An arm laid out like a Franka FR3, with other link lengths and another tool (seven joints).
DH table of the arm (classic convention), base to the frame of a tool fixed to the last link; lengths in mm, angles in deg. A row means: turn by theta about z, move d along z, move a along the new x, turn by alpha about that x. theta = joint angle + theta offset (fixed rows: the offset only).
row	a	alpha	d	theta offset
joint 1	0	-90	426.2	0
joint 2	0	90	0	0
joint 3	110.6	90	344.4	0
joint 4	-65.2	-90	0	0
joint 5	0	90	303.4	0
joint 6	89.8	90	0	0
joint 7	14.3	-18.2	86	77.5
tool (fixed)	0	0	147.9	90
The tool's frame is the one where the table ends.
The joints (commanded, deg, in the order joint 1, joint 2, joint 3, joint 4, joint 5, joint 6, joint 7), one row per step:
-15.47 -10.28 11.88 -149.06 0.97 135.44 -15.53
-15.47 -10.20 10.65 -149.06 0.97 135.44 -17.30
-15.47 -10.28 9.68 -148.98 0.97 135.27 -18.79
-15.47 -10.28 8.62 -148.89 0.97 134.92 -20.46
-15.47 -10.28 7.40 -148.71 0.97 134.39 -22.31
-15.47 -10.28 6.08 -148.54 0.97 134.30 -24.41
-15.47 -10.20 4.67 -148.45 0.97 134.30 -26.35
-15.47 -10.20 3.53 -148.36 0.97 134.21 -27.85
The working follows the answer.
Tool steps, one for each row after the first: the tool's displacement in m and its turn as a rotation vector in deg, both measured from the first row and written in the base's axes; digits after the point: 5 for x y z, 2 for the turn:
-0.00032 -0.00798 -0.00040 0.34 0.05 0.56
-0.00059 -0.01432 0.00039 0.60 0.04 1.09
-0.00170 -0.02116 0.00058 0.92 0.26 1.71
-0.00311 -0.02892 0.00107 1.32 0.55 2.35
-0.00301 -0.03763 0.00179 1.68 0.41 3.15
-0.00363 -0.04670 0.00165 2.05 0.31 3.70
-0.00450 -0.05394 0.00192 2.35 0.24 4.08

Tool pose at each row, in the base's axes (x y z in m, rotation vector in deg; rounded; the steps above come from the unrounded poses):
0.33515 -0.05659 0.36978 32.28 -154.95 5.77
0.33483 -0.06457 0.36938 33.13 -154.83 5.44
0.33455 -0.07092 0.37017 33.93 -154.75 5.24
0.33345 -0.07776 0.37036 34.84 -154.43 4.90
0.33204 -0.08552 0.37085 35.79 -154.04 4.44
0.33214 -0.09423 0.37157 37.00 -154.01 4.21
0.33152 -0.10329 0.37143 37.86 -154.01 3.88
0.33065 -0.11054 0.37170 38.47 -154.03 3.61

